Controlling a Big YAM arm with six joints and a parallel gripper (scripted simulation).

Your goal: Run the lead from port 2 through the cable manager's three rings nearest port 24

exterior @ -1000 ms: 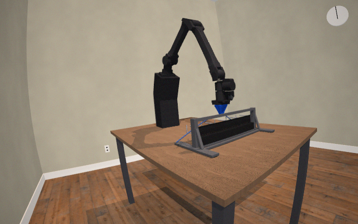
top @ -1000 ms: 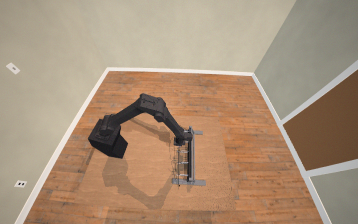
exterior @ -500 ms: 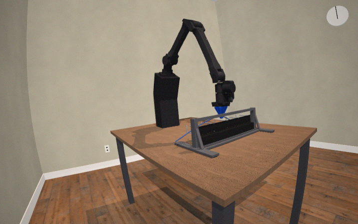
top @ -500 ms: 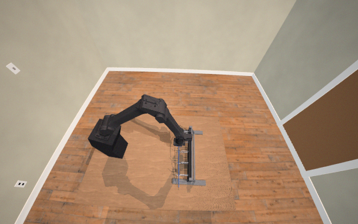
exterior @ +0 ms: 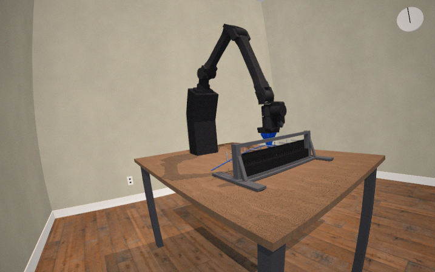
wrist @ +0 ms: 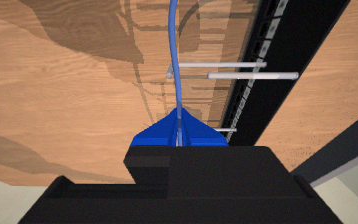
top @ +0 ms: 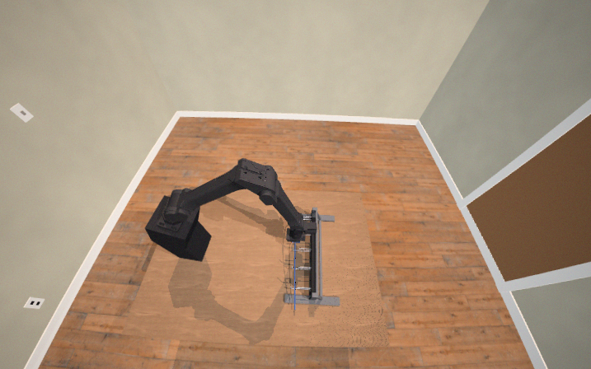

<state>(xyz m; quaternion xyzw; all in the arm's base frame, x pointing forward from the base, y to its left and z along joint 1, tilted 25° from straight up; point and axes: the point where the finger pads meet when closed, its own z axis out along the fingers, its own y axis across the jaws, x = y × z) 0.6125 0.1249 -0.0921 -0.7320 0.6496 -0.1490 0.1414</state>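
The grey rack lies 11 cm ahead of my hand, 4 cm to the right of it and 2 cm below it.
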